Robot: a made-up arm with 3 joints. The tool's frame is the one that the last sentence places.
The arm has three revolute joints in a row. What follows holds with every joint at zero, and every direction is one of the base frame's. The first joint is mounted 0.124 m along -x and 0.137 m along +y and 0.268 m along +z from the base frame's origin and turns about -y. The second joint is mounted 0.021 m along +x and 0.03 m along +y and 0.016 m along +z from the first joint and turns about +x. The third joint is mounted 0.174 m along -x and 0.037 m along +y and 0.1 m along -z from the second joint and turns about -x. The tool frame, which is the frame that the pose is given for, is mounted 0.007 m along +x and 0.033 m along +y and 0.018 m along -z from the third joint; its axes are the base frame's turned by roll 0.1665, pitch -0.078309 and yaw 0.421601 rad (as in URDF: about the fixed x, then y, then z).
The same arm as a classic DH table. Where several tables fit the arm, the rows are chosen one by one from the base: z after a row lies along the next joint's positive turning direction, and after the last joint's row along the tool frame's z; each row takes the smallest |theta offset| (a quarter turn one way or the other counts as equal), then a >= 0, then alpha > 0; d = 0 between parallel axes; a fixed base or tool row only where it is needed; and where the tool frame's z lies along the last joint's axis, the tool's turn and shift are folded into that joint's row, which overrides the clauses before.
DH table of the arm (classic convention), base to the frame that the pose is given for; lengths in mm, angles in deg. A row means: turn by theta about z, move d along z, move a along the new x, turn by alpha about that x. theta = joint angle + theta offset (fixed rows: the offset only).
base (fixed): d 268  theta0 0  a -124  alpha 90
joint 1: d -167  theta0 90  a 16  alpha 90
joint 2: d 0  theta0 20.3  a -106.6  alpha 180
joint 3: d 146.1  theta0 -80.23  a -29.2  alpha -89.85
tool (fixed): d -23.7  theta0 114.54  a 0  alpha 0

